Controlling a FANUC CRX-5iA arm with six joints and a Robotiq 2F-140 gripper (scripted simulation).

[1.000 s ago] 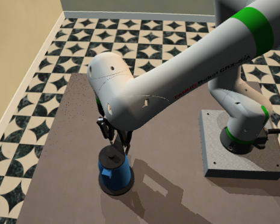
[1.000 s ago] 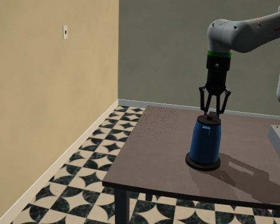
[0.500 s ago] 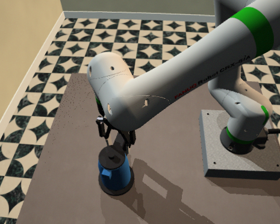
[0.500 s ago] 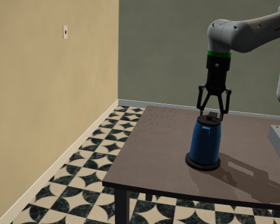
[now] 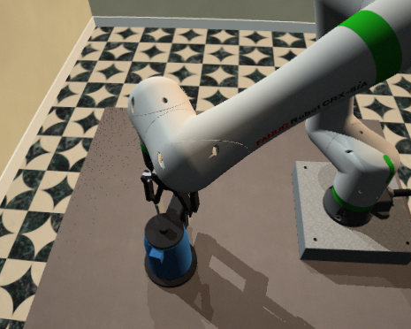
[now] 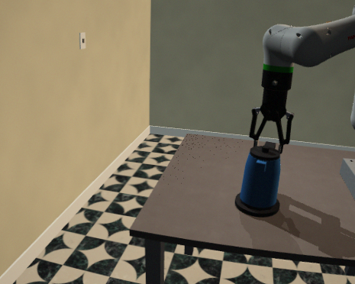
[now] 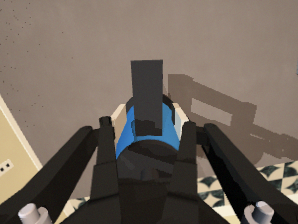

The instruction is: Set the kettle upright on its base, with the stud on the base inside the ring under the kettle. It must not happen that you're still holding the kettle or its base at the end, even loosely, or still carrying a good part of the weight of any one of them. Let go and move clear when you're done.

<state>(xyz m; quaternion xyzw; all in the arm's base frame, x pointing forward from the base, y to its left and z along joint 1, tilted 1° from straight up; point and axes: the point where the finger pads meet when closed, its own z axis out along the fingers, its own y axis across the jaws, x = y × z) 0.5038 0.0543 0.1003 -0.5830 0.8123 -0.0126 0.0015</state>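
Right now the blue kettle is 10 mm ahead of my hand, 30 mm to the left of it and 60 mm below it. From my hand the other things lie so: round black base (20 mm ahead, 60 mm to the left, 160 mm below).
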